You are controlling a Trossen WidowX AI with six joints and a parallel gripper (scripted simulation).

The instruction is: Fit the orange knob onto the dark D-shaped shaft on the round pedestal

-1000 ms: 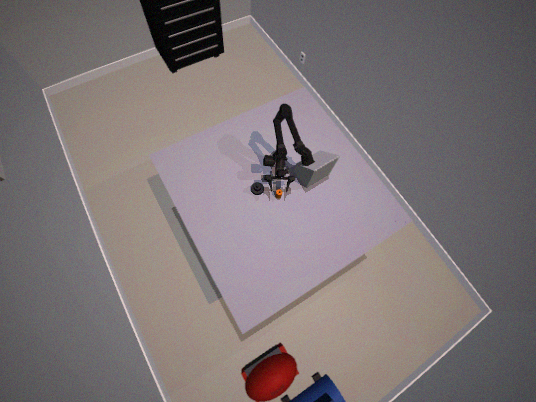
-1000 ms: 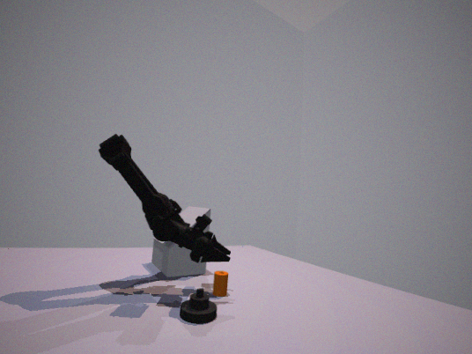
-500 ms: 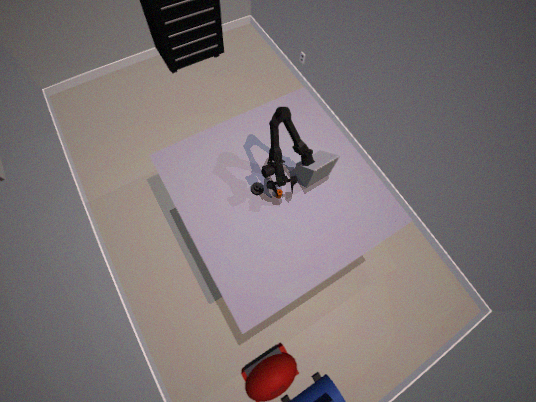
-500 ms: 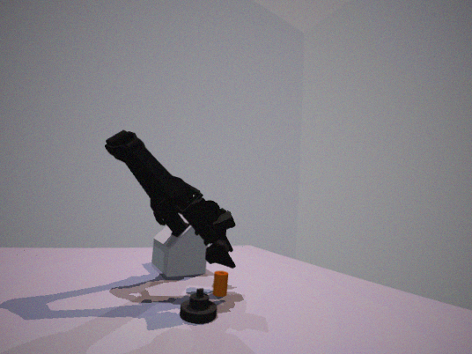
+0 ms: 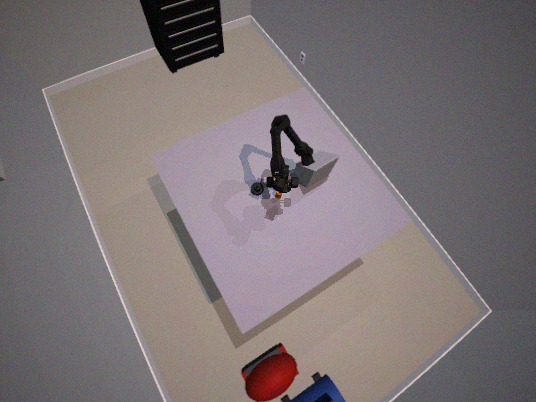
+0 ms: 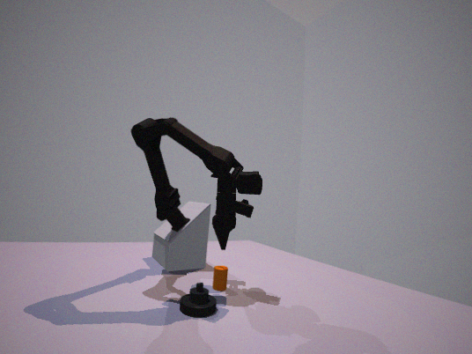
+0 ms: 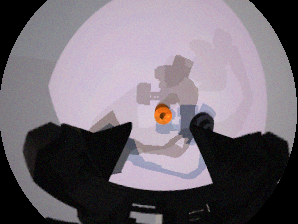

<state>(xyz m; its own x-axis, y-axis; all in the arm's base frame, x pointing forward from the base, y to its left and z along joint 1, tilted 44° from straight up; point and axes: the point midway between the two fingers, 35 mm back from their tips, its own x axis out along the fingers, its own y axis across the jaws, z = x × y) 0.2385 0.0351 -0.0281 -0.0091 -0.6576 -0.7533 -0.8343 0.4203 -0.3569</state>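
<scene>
My gripper tip is now 9 cm above the orange knob and 1 cm to the left of it. Also, from my gripper tip: dark round pedestal: 12 cm to the right, 10 cm ahead, 9 cm below.
</scene>
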